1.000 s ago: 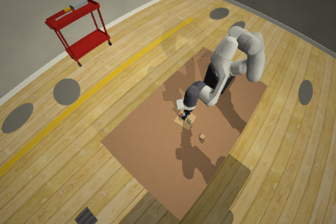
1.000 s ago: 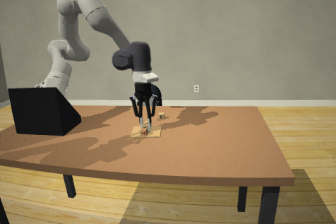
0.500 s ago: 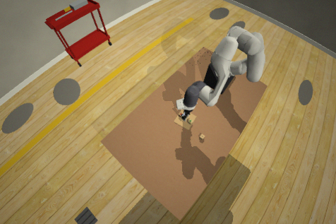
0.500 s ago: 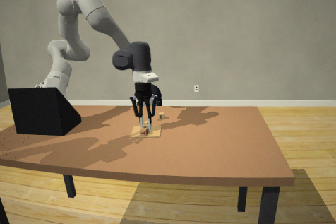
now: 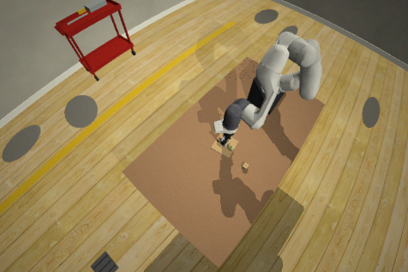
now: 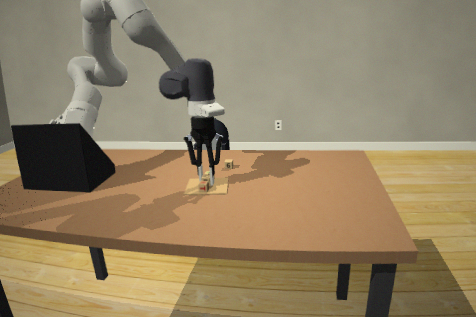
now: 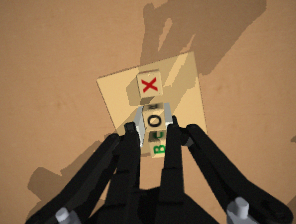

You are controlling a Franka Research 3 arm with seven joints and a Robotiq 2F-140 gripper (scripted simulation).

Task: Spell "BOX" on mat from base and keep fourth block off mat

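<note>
Now: hand 20 mm above the O block. Round my hand: tan mat 40 mm below.
</note>
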